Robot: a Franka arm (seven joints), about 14 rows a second.
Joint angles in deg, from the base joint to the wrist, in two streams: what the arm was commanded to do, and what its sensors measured. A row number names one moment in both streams.
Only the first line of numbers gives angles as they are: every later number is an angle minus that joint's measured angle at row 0.
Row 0, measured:
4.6, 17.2, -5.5, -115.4, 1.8, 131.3, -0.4
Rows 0 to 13, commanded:
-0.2, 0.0, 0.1, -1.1, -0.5, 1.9, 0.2
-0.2, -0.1, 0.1, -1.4, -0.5, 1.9, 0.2
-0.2, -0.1, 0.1, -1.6, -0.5, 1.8, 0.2
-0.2, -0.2, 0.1, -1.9, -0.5, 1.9, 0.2
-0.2, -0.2, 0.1, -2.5, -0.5, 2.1, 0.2
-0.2, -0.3, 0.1, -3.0, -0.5, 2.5, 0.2
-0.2, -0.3, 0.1, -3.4, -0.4, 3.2, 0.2
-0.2, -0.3, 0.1, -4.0, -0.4, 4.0, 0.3
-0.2, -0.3, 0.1, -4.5, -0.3, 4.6, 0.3
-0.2, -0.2, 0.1, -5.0, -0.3, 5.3, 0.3
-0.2, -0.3, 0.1, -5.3, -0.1, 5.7, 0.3
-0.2, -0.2, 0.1, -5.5, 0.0, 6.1, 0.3
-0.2, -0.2, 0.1, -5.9, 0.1, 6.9, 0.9
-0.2, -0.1, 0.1, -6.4, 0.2, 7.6, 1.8
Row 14, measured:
0.0, -1.7, 0.0, -3.4, 0.0, 3.7, 0.5
